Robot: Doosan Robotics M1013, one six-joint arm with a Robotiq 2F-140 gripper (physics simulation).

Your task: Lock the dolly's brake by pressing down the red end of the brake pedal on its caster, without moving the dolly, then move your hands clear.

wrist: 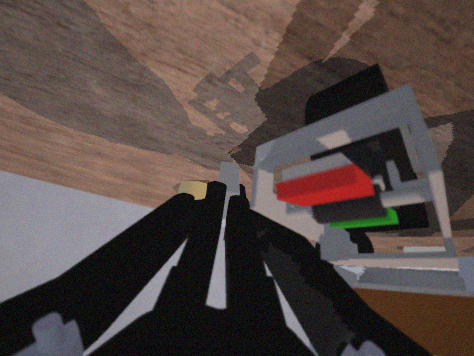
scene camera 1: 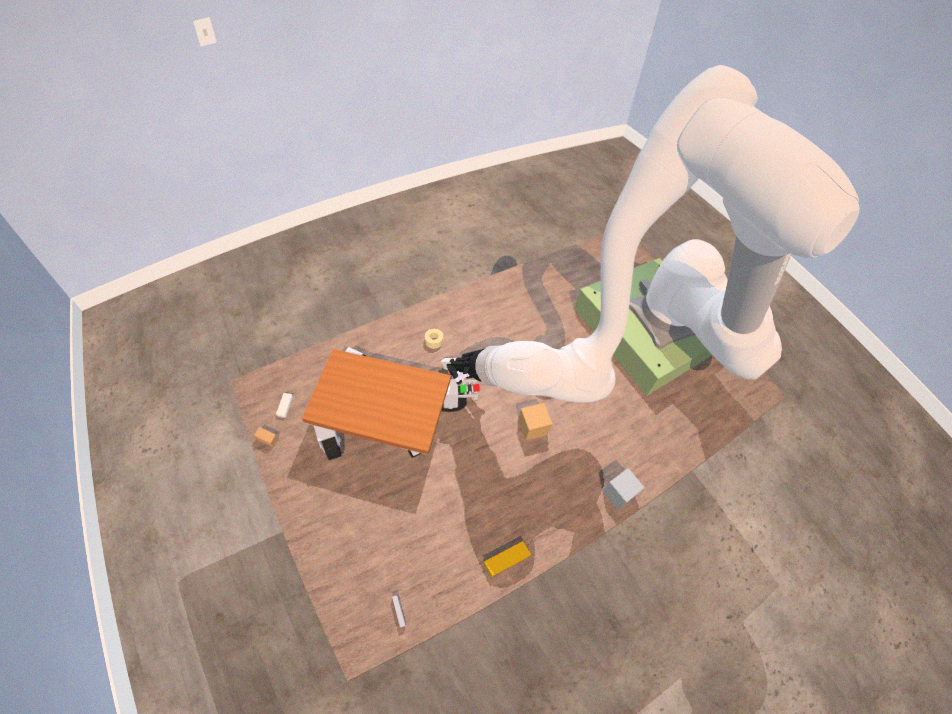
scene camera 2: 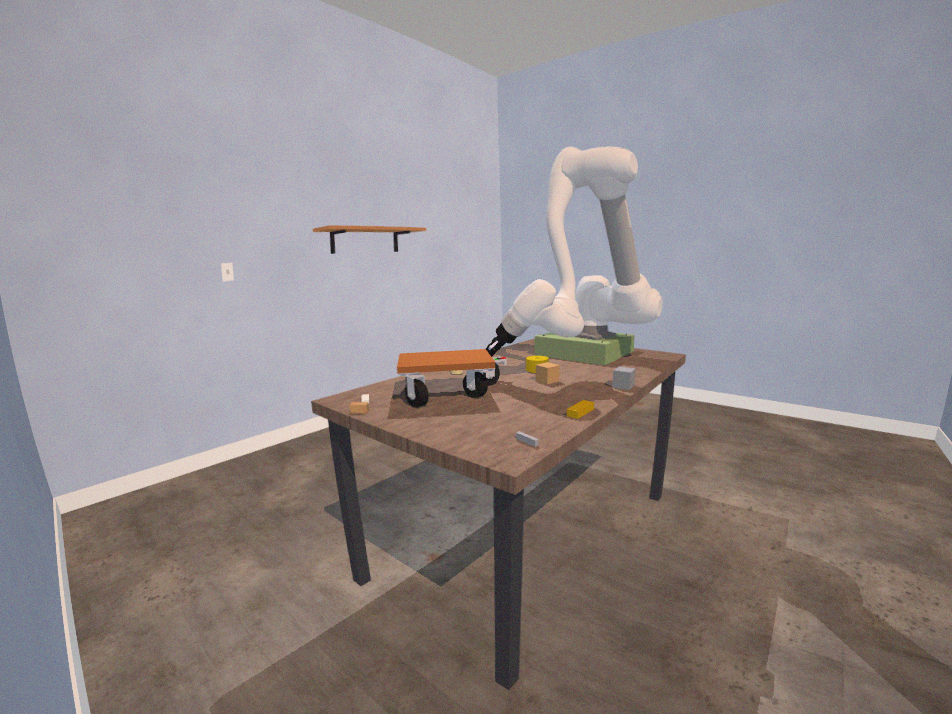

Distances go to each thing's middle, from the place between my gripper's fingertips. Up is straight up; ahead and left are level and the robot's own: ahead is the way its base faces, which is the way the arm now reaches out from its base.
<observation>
I see my gripper 12 cm to the right of the caster bracket [scene camera 1: 451,401], 3 cm below it and 3 cm short of it. Also, from my hand: dolly [scene camera 1: 390,403] (18 cm ahead, 9 cm to the left, 4 cm above); orange cube [scene camera 1: 534,421] (25 cm to the left, 14 cm behind, 1 cm above); yellow bar [scene camera 1: 504,560] (53 cm to the left, 5 cm ahead, 1 cm below).
</observation>
